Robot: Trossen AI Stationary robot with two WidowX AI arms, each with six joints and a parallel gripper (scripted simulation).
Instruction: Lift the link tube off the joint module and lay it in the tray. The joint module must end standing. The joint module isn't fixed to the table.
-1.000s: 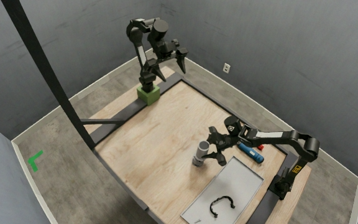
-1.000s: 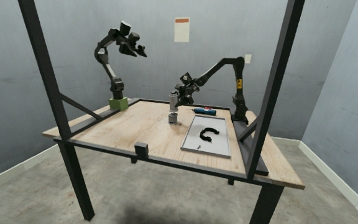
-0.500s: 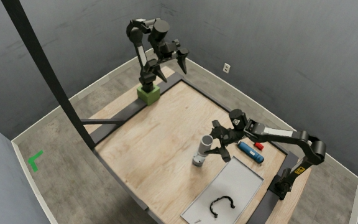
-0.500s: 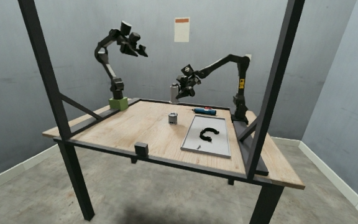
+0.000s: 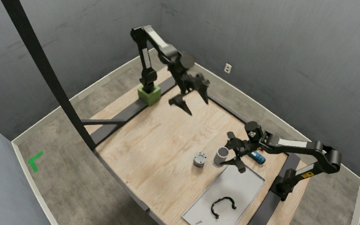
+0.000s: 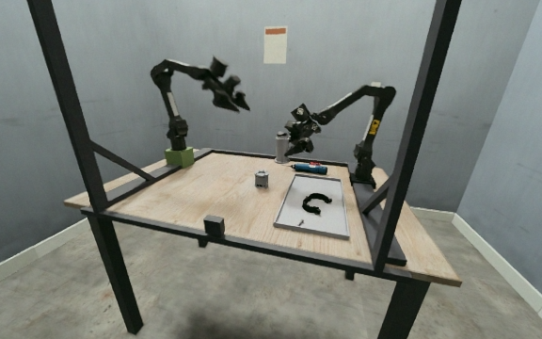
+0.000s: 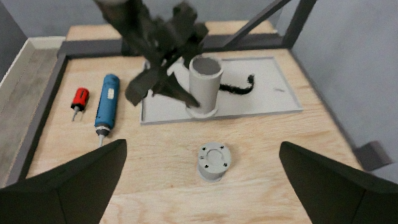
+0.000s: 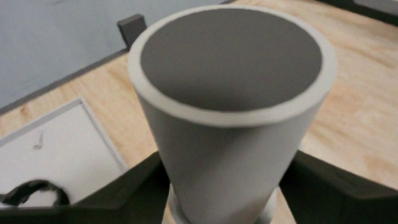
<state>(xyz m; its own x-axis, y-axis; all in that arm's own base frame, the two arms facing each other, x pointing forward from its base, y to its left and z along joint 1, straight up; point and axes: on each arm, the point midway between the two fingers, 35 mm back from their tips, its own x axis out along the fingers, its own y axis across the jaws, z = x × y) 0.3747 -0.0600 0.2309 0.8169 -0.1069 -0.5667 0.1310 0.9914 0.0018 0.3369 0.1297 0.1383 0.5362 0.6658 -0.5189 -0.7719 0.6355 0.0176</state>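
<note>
The grey link tube lies 10 mm to the left of my right hand and 10 mm behind it. From my right hand the other things lie so: grey joint module: 140 mm below, 100 mm to the left, 30 mm behind; then grey tray: 160 mm below, 130 mm to the right, 100 mm behind; then small pin: 270 mm behind, 160 mm below, 90 mm to the right.
</note>
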